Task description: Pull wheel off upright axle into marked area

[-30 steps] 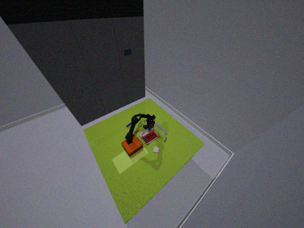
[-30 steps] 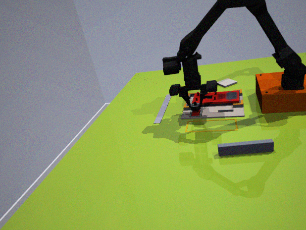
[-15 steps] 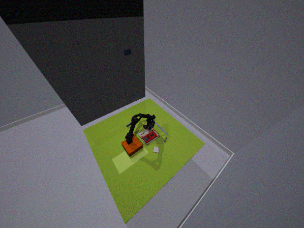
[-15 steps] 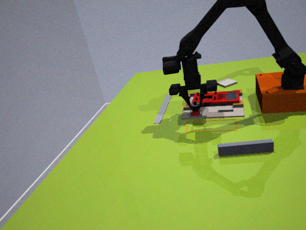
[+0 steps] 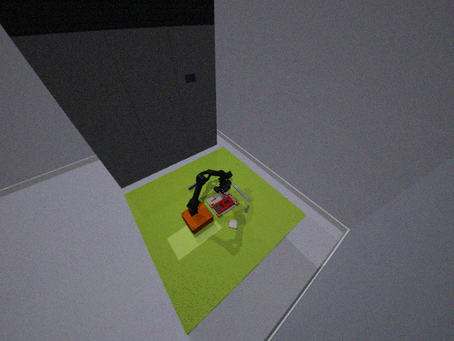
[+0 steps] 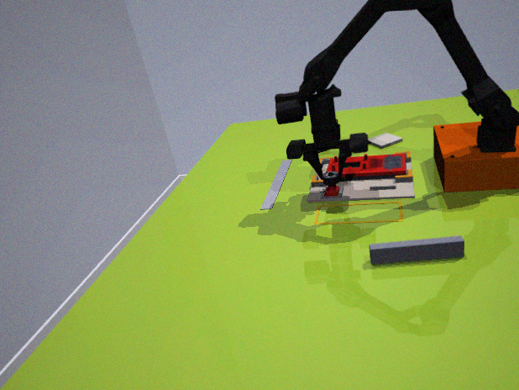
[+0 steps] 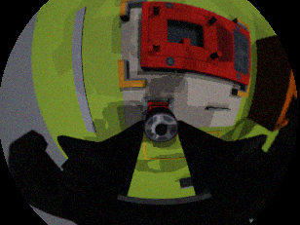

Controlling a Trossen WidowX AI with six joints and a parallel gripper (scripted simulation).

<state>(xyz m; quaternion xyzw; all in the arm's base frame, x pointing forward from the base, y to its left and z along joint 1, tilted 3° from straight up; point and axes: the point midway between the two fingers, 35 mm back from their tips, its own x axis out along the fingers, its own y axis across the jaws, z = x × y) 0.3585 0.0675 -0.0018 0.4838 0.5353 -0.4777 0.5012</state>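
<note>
The upright axle lies 1 cm below my gripper tip. From my gripper tip the other things lie so: grey board (5 cm behind, 10 cm to the right, 4 cm below); dark wheel (right at my gripper tip); thin grey strip (17 cm ahead, 8 cm to the right, 5 cm below).
</note>
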